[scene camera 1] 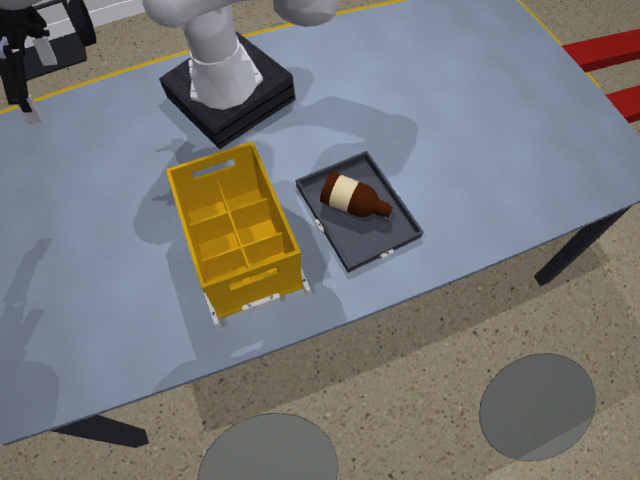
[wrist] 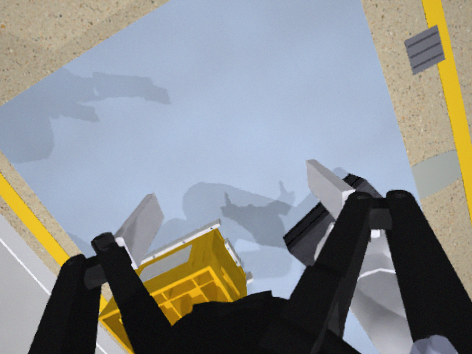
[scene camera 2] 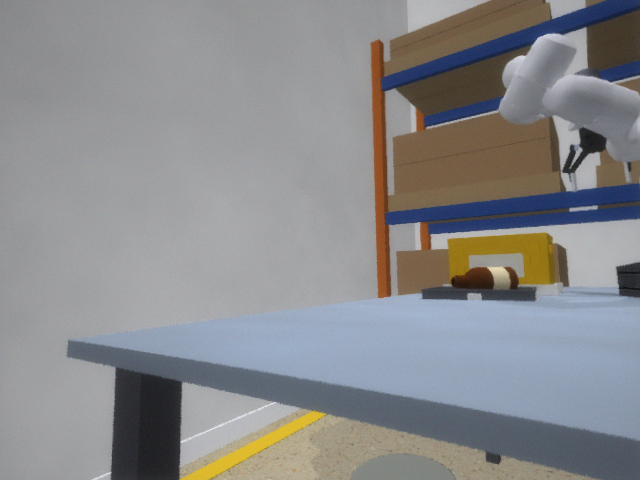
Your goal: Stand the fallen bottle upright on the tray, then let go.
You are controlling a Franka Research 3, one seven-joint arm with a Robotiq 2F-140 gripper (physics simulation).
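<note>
A brown bottle (scene camera 1: 361,198) (scene camera 2: 479,277) with a cream label lies on its side in the dark grey tray (scene camera 1: 356,245) (scene camera 2: 439,295). In scene camera 1 its neck points right and slightly toward the table's front edge, and its base is near the tray's left wall. My gripper (scene camera 1: 39,81) (scene camera 2: 600,178) (wrist: 232,190) is wide open and empty, high above the table, far to the left of the tray in scene camera 1. The bottle and the tray do not show in the wrist view.
A yellow divided crate (scene camera 1: 287,273) (scene camera 2: 501,242) (wrist: 205,252) stands beside the tray, on its left in scene camera 1. The arm's black base block (scene camera 1: 279,98) (wrist: 305,235) is behind them on the blue table (scene camera 1: 491,129). A shelf rack (scene camera 2: 379,170) with boxes stands beyond the table.
</note>
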